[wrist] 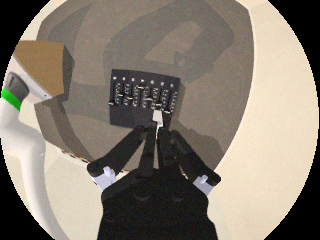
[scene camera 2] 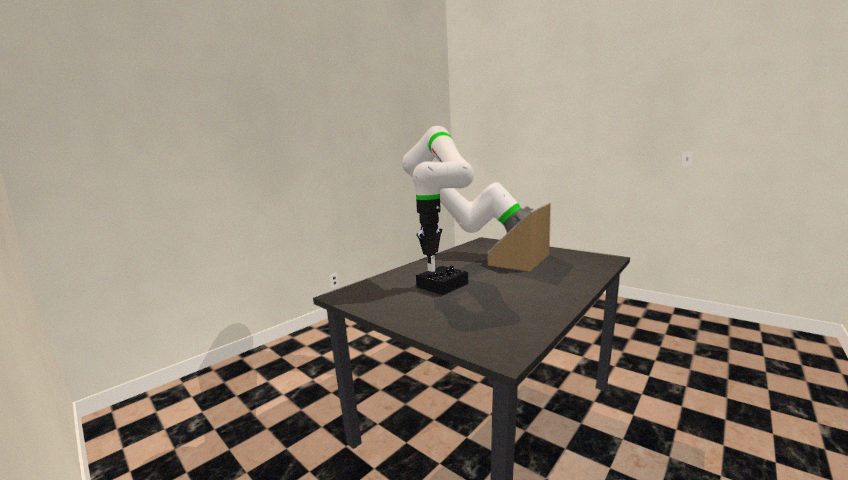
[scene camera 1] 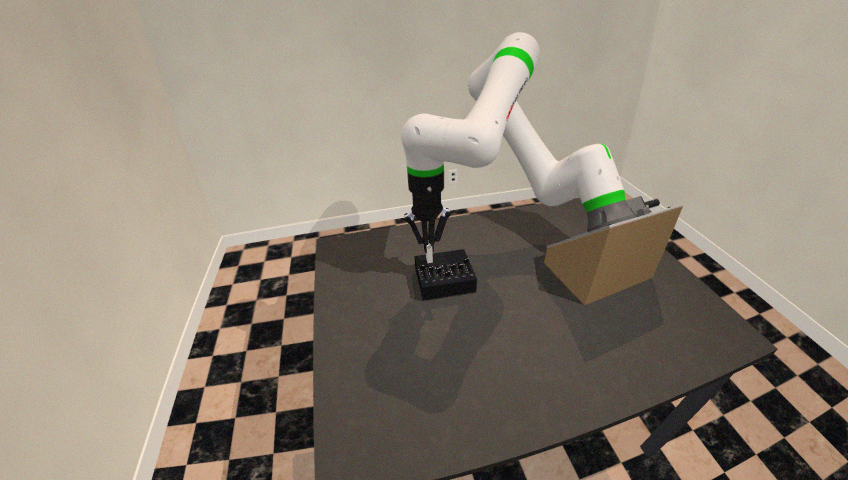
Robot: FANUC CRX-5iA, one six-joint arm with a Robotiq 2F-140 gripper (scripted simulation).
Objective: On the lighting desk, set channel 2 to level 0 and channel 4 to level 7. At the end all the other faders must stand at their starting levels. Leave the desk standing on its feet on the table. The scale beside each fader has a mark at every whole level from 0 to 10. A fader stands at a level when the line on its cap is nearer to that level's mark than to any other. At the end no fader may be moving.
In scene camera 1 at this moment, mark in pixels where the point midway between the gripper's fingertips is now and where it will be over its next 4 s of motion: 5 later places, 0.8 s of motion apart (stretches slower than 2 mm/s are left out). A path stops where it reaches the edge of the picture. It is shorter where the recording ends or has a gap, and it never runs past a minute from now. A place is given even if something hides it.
My gripper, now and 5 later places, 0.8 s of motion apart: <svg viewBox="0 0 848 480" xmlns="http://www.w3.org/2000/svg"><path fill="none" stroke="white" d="M429 260L429 262L429 263L430 265L430 268L431 270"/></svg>
